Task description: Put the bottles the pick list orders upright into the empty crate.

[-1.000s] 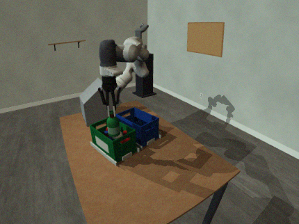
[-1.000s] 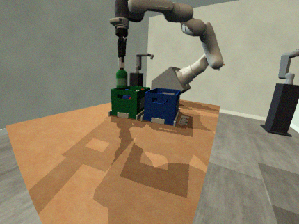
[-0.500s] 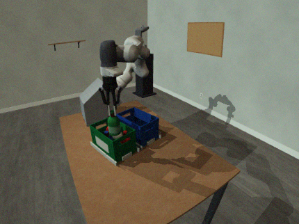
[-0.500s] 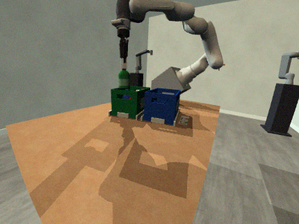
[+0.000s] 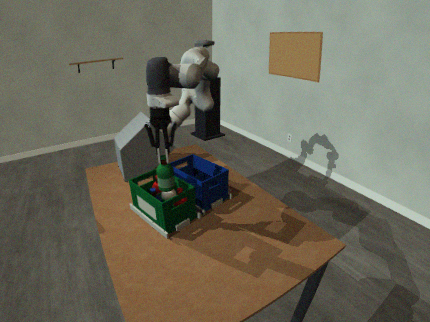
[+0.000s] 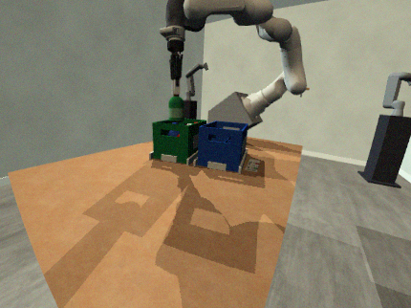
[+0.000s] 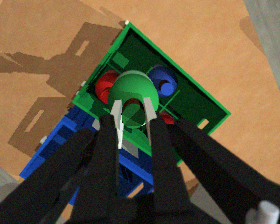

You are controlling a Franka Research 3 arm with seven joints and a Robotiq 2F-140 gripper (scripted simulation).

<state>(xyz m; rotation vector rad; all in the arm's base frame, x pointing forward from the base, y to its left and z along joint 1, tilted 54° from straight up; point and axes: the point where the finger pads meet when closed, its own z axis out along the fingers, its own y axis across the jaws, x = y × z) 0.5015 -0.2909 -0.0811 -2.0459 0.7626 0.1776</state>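
Now: hand 8 cm above the green bottle. Round my hand: white bottle 25 cm below, 7 cm behind, 4 cm to the left; then green crate 26 cm below, 6 cm behind; then blue-capped bottle 25 cm below, 5 cm behind, 4 cm to the right.
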